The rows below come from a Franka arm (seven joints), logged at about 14 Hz.
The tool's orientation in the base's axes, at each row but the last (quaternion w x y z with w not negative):
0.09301 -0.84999 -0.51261 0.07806
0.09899 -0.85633 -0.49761 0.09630
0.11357 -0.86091 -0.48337 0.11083
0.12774 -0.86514 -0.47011 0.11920
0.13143 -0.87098 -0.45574 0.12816
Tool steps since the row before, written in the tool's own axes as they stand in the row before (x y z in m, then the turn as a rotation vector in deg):
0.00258 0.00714 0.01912 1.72 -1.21 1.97
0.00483 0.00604 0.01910 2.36 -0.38 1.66
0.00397 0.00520 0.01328 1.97 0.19 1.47
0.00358 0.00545 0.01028 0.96 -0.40 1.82
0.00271 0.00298 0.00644 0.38 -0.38 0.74
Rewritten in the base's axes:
0.00295 0.00051 -0.02035 -0.69 2.23 -1.69
0.00235 0.00269 -0.02030 0.39 2.36 -1.65
0.00222 0.00194 -0.01451 0.71 1.72 -1.61
0.00281 0.00128 -0.01178 -0.40 1.22 -1.66
0.00155 0.00133 -0.00732 -0.33 0.61 -0.60

